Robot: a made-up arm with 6 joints.
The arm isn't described. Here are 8 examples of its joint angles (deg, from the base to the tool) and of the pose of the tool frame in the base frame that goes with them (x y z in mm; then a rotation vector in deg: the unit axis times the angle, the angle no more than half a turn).
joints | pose
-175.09 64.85 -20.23 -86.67 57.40 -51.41 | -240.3 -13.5 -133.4 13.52 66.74 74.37
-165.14 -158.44 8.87 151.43 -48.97 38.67 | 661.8 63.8 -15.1 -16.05 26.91 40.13
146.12 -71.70 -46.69 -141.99 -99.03 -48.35 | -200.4 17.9 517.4 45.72 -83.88 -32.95
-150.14 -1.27 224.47 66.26 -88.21 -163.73 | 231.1 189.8 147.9 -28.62 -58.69 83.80
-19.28 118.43 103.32 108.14 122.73 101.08 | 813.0 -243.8 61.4 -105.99 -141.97 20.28
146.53 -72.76 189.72 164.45 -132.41 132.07 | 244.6 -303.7 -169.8 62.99 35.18 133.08
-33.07 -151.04 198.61 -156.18 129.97 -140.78 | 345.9 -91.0 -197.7 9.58 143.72 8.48
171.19 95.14 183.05 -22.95 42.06 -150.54 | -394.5 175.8 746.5 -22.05 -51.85 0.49
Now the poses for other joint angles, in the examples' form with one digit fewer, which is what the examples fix.
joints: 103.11 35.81 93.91 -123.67 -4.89 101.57
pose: -196 540 931 68.2 -27.0 106.5
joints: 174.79 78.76 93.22 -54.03 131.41 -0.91
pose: -869 152 357 125.8 29.2 35.2
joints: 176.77 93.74 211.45 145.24 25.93 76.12
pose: -49 -98 664 -27.4 -73.2 -45.4
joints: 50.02 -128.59 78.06 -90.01 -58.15 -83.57
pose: -514 -613 -92 -24.1 -41.7 166.1
